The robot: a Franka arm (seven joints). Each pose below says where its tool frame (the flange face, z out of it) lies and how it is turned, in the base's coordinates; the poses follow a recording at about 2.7 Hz.
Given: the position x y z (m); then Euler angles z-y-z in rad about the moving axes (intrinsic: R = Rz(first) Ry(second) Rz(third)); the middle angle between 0 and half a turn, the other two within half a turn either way.
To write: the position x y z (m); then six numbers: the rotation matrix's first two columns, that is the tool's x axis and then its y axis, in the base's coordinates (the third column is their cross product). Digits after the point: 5 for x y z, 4 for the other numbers.
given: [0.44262 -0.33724 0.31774 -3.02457 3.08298 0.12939]
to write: [0.44262 -0.33724 0.31774 0.9982 -0.0126 -0.0581 -0.0121 -0.9999 0.0076]
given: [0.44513 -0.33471 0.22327 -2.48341 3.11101 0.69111]
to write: [0.44513 -0.33471 0.22327 0.9992 -0.0331 -0.0236 -0.0327 -0.9993 0.0195]
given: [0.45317 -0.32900 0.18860 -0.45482 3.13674 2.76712]
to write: [0.45317 -0.32900 0.18860 0.9968 -0.0803 0.0045 -0.0803 -0.9968 0.0018]
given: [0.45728 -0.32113 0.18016 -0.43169 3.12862 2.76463]
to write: [0.45728 -0.32113 0.18016 0.9984 -0.0547 0.0121 -0.0547 -0.9985 0.0048]
